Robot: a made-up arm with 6 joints. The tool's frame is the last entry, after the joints. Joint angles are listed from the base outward.
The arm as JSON. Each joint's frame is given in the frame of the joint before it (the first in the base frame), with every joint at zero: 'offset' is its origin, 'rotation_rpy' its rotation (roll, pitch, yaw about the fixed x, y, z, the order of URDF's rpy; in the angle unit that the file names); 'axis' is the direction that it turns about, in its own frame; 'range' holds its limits. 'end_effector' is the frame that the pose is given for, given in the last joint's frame.
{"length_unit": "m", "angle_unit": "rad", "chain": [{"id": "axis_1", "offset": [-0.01, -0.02, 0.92], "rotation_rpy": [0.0, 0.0, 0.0], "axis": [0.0, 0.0, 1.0], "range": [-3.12, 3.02]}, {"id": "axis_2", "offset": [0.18, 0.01, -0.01], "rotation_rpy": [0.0, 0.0, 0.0], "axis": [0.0, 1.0, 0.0], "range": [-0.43, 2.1]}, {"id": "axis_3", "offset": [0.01, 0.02, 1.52], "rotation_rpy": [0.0, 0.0, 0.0], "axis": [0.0, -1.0, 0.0], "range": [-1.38, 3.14]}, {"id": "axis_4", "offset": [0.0, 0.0, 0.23], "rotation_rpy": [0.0, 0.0, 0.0], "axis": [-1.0, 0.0, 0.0], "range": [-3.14, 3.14]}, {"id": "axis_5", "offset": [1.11, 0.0, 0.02], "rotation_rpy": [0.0, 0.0, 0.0], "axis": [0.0, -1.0, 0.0], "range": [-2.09, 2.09]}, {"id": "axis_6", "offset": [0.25, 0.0, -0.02], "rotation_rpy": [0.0, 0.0, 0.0], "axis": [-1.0, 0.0, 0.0], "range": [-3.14, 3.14]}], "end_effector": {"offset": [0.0, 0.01, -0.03], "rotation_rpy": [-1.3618, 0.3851, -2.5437]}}
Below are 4 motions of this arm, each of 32 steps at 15 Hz.
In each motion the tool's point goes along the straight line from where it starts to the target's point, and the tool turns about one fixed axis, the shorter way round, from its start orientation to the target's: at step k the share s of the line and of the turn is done. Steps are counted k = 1, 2, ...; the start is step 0. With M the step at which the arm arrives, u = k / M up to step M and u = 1 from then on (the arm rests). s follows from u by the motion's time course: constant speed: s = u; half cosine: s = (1 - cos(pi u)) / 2; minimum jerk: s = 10 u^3 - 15 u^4 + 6 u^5.
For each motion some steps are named. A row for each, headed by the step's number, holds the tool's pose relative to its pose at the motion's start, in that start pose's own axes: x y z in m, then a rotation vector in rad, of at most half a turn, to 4 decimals.
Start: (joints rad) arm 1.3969 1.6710 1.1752 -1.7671 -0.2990 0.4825
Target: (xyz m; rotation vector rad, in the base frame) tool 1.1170 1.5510 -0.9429 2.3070 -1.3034 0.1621
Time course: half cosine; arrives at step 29
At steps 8, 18, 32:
8: 0.2630 -0.1171 0.2105 -0.0969 0.1011 -0.1333
18: 1.0221 -0.4549 0.8181 -0.3766 0.3927 -0.5180
32: 1.4920 -0.6641 1.1942 -0.5497 0.5732 -0.7561

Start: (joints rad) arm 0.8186 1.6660 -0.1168 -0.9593 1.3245 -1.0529
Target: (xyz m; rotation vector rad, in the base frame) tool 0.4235 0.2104 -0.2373 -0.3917 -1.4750 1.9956
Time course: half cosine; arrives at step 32
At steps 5, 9, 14, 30, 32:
5: 0.0388 -0.0677 0.0262 0.0667 0.0396 -0.0196
9: 0.1202 -0.2096 0.0811 0.2066 0.1226 -0.0606
14: 0.2647 -0.4614 0.1785 0.4548 0.2699 -0.1333
30: 0.6513 -1.1355 0.4392 1.1192 0.6641 -0.3281
32: 0.6576 -1.1465 0.4435 1.1300 0.6705 -0.3313

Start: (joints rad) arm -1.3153 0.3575 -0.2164 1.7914 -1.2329 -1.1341
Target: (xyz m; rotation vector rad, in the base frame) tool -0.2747 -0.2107 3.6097 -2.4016 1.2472 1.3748
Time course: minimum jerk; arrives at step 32
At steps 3, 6, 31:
3: 0.0132 0.0013 0.0111 -0.0050 0.0136 0.0111
6: 0.0902 0.0088 0.0761 -0.0344 0.0933 0.0759
31: 1.8493 0.1795 1.5593 -0.7042 1.9129 1.5562

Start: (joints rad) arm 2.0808 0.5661 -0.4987 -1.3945 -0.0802 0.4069
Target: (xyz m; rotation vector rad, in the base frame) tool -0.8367 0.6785 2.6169 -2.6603 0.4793 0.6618
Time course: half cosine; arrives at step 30
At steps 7, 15, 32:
7: 0.1705 -0.0466 -0.1392 -0.0432 -0.1438 -0.0400
15: 0.6639 -0.1816 -0.5418 -0.1682 -0.5599 -0.1558
32: 1.3279 -0.3632 -1.0837 -0.3363 -1.1197 -0.3116

